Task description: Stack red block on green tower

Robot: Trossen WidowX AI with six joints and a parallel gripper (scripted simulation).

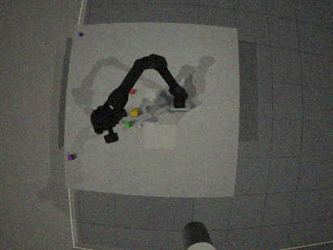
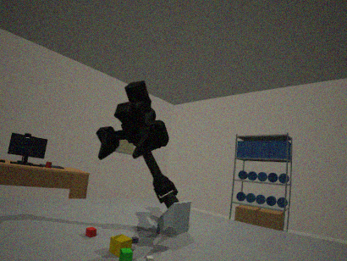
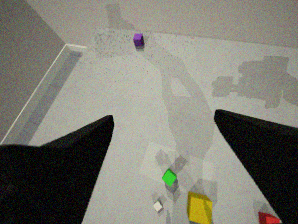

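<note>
My gripper tip is 130 mm past the red block, 240 mm to the left of it and 270 mm above it. Also, from my gripper tip: yellow block: 130 mm behind, 90 mm to the right, 260 mm below; then grey cube: 230 mm behind, 120 mm to the right, 270 mm below; then white cube: 160 mm behind, 270 mm below.
</note>
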